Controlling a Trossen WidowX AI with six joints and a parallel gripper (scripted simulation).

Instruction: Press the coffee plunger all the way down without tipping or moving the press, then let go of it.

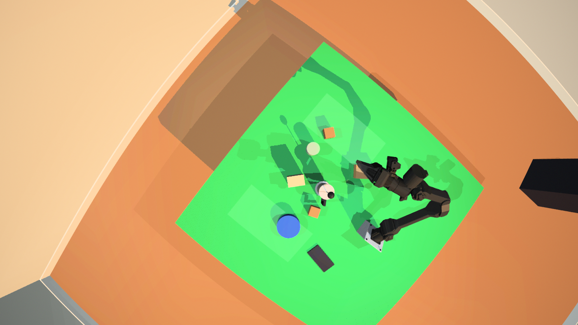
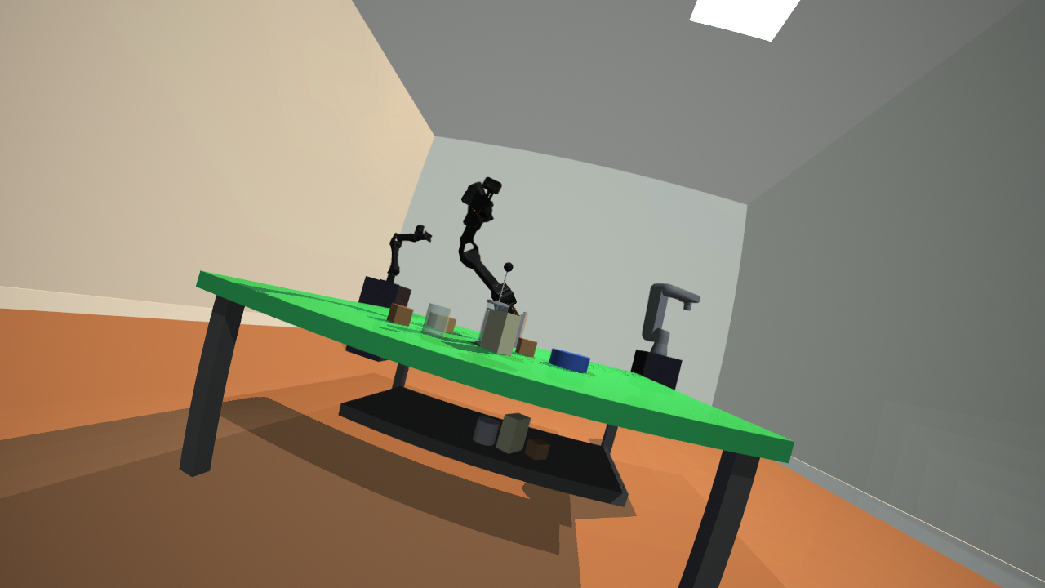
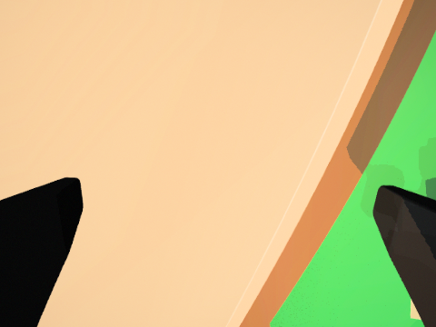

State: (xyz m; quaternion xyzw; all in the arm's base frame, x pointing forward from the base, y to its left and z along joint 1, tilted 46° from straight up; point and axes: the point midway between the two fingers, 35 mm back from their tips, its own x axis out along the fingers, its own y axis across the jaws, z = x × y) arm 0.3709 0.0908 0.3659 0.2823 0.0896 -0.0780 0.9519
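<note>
The coffee press is 40 mm behind my gripper tip, 160 mm to the left of it and 320 mm below it. Round my gripper tip: dark flat slab (240 mm behind, 460 mm to the left, 450 mm below); orange box (160 mm behind, 50 mm to the right, 420 mm below); blue disc (10 mm ahead, 400 mm to the left, 430 mm below).
</note>
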